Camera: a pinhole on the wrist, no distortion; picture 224 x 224 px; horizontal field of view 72.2 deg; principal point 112.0 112.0 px. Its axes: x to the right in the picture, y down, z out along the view. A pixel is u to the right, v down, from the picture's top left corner.
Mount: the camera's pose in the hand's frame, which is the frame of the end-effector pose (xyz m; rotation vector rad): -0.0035 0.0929 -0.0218 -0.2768 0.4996 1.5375
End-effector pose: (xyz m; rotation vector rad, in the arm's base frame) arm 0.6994 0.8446 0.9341 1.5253 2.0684 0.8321
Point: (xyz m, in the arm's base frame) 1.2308 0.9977 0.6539
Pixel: 62.8 137.4
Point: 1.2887 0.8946 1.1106
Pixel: 201.0 171.9
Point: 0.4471 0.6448 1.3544
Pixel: behind the camera
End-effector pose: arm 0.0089 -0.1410 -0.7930 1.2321 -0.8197 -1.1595
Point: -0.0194 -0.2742 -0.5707
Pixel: 150.5 47.6
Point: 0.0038 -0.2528 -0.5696
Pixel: 173.3 48.6
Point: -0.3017 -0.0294 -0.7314
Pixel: outside the picture
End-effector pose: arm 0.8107 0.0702 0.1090 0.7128 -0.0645 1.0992
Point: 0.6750 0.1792 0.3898
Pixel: 174.4 39.8
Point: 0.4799 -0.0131 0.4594
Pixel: 189.4 166.3
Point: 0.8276 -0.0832 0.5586
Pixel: 59.0 112.8
